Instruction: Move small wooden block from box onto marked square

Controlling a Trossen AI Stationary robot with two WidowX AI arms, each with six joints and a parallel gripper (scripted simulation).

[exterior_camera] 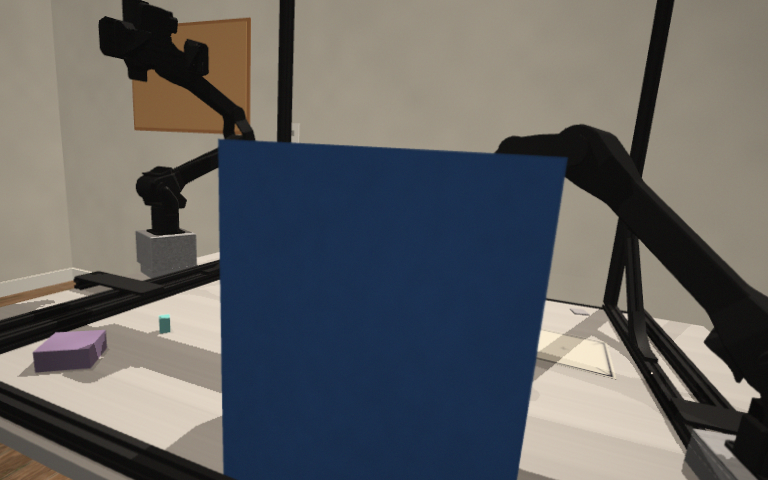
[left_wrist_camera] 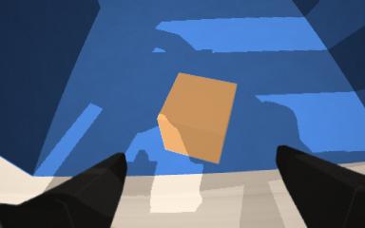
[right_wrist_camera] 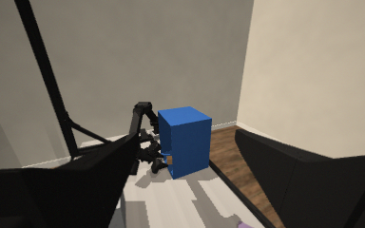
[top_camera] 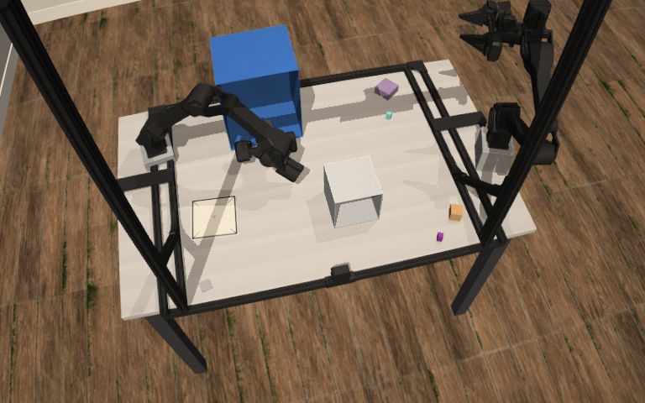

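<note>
Right now the marked square is 25 cm behind my left hand, 13 cm to the left of it and 4 cm below it. Round my left hand: box back wall (23 cm ahead, 5 cm to the left, 11 cm above); then teal cube (14 cm ahead, 40 cm to the right, 3 cm below); then box roof (13 cm ahead, 2 cm to the left, 26 cm above).
</note>
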